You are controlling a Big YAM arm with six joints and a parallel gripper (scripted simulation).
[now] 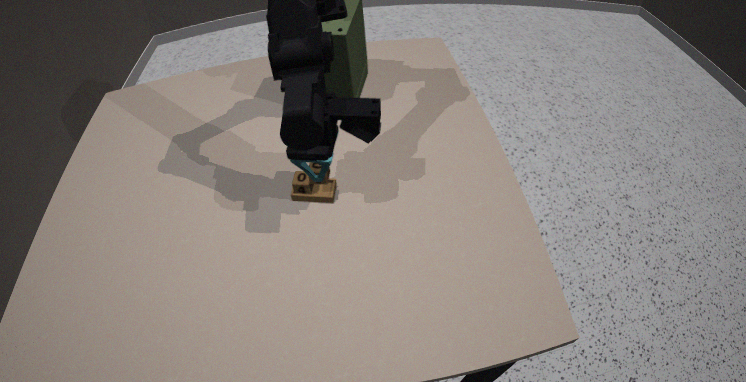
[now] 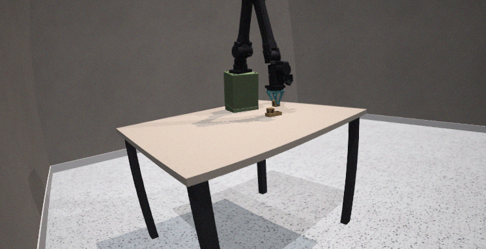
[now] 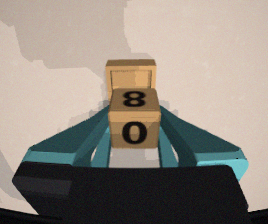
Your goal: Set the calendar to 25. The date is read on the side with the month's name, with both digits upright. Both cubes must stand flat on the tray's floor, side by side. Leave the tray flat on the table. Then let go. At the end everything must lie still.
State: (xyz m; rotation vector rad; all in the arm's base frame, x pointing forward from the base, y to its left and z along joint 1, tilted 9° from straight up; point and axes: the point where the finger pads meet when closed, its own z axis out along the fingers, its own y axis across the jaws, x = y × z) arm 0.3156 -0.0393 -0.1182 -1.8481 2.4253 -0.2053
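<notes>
My hand is 10 mm past the wooden tray, 20 mm to the left of it and 60 mm above it.
</notes>
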